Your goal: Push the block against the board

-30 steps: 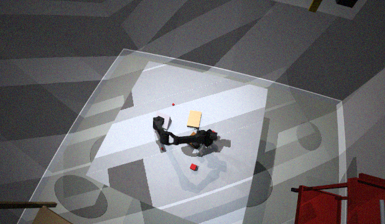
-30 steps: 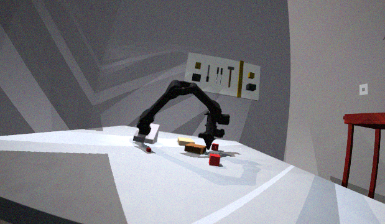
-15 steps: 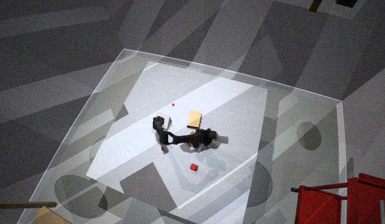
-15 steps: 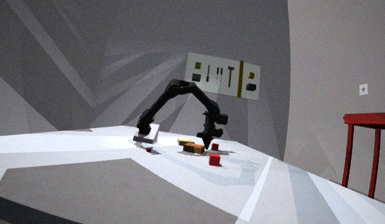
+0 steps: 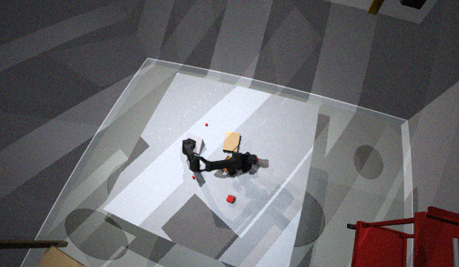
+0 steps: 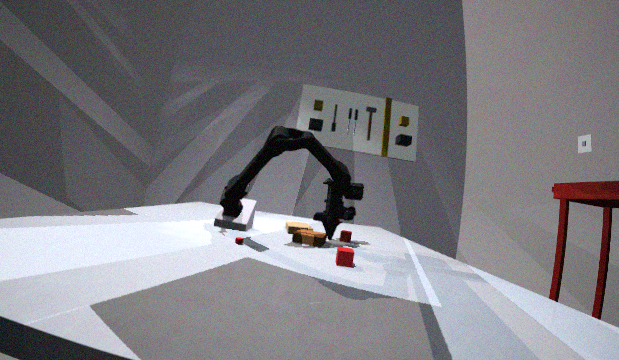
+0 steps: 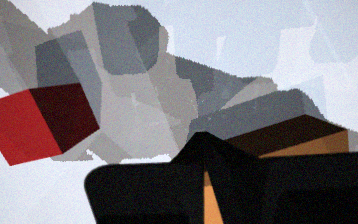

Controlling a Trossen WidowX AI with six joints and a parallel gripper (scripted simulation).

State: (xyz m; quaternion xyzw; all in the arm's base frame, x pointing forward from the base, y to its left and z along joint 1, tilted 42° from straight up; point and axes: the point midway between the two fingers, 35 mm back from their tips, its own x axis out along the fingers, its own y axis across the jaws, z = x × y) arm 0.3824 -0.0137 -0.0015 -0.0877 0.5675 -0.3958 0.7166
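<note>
Right now the orange square block is 70 mm behind my gripper tip and 20 mm to the right of it. Also, from my gripper tip: tan board: 150 mm to the left, 130 mm behind.
</note>
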